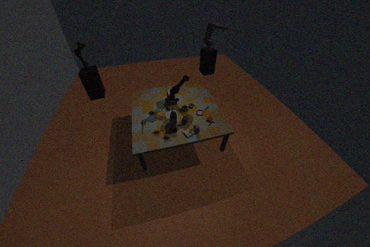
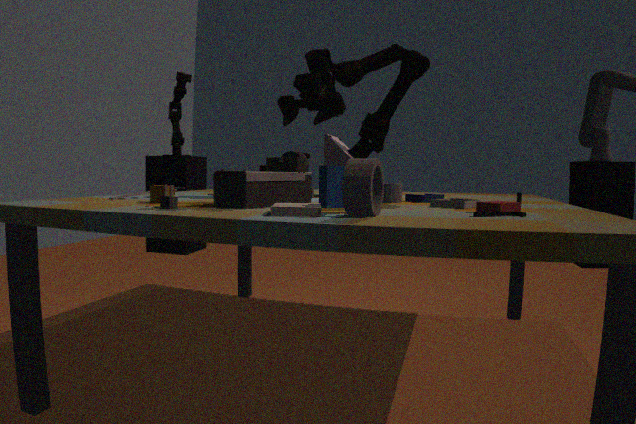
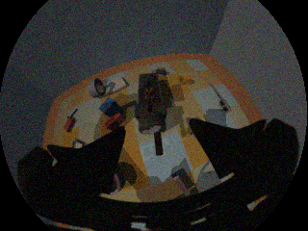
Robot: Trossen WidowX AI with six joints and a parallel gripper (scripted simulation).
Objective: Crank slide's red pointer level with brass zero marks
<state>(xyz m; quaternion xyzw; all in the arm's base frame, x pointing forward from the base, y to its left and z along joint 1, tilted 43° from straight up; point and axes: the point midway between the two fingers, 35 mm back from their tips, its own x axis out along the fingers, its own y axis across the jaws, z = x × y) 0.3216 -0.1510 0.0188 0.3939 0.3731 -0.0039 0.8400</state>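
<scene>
My gripper tip is now 80 mm above the dark crank handle, 20 mm past it and 10 mm to the right of it. From my gripper tip the other things lie so: blue block: 170 mm ahead, 150 mm below, 130 mm to the left; then red pointer: 150 mm ahead, 120 mm below, 40 mm to the right; then yellow block: 280 mm to the right, 210 mm ahead, 180 mm below.
</scene>
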